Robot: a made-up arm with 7 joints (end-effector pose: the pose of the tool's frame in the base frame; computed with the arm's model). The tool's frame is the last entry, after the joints.
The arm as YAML. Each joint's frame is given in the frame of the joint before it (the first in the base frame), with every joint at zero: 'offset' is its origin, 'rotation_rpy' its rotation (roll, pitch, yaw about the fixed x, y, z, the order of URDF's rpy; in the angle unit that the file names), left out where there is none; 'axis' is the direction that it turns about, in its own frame. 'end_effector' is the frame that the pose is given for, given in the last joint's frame.
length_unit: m
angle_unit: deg
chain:
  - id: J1
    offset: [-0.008, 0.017, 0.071]
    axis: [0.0, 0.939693, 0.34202]
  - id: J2
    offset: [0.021, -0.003, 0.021]
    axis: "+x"
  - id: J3
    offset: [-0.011, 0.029, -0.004]
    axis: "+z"
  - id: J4
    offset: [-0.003, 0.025, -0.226]
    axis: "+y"
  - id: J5
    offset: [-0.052, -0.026, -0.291]
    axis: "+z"
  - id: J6
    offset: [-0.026, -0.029, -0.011]
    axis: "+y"
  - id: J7
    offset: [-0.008, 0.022, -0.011]
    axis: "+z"
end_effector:
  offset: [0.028, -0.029, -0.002]
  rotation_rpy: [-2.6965, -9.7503, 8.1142]
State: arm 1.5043 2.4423 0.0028 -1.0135 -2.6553 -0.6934 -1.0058
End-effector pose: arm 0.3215 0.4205 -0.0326 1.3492 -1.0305 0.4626
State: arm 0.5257 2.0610 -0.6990 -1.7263 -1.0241 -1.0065 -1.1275
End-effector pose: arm 0.1595 0.3918 -0.0516 0.8949 0.2545 2.4027
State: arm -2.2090 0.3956 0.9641 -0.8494 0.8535 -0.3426 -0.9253
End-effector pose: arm 0.2407 0.0611 0.5189 0.6740 2.6722 -1.0709
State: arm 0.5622 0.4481 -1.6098 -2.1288 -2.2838 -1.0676 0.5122
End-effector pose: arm -0.0736 -0.1502 -0.1214 1.3458 1.3810 2.0123
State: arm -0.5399 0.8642 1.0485 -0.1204 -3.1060 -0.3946 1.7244
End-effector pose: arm 0.2448 0.4032 -0.1814 0.5796 -0.5316 -0.2206
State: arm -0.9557 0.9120 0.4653 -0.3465 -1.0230 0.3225 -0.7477
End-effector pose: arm 0.3515 0.4137 -0.0477 1.4295 -0.3642 -0.7692
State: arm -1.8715 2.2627 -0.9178 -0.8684 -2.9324 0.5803 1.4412
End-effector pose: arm -0.0764 0.4446 0.3527 2.9222 0.3750 -0.8691
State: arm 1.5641 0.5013 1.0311 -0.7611 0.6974 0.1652 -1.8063
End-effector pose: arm -0.4760 0.2548 0.0027 0.6835 1.0117 -0.3149
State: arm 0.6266 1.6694 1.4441 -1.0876 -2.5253 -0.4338 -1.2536
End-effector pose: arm 0.1018 0.4093 0.4035 -0.5991 -2.4834 1.5294
